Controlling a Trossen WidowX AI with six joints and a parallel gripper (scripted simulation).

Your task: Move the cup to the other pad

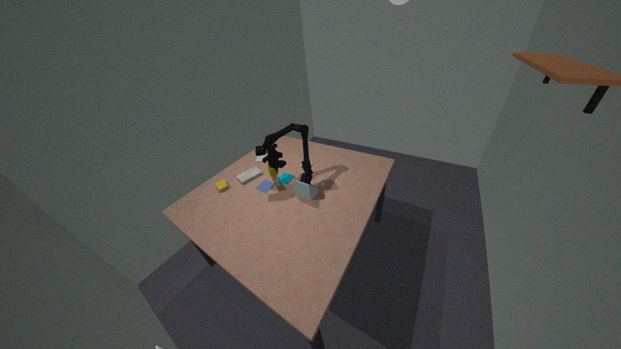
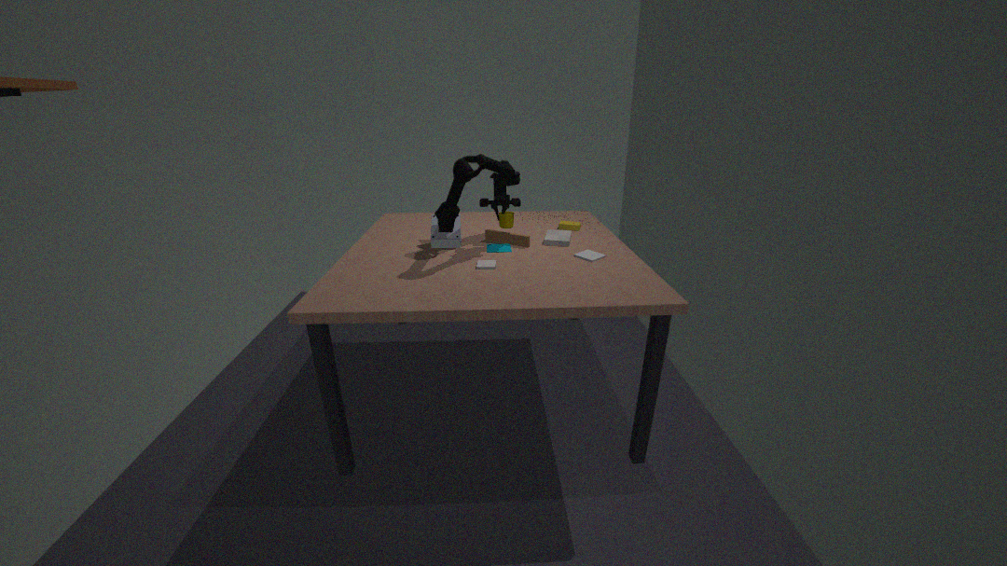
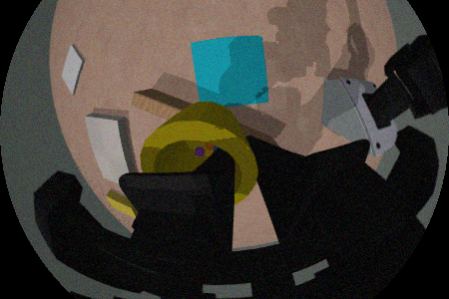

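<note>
The teal pad is 12 cm below my gripper tip, 6 cm to the right of it and 1 cm behind it. Round my gripper tip: yellow cup (2 cm ahead); then wooden bar (10 cm below, 3 cm ahead, 1 cm to the left); then small white tile (28 cm to the right, 11 cm below, 6 cm behind).
</note>
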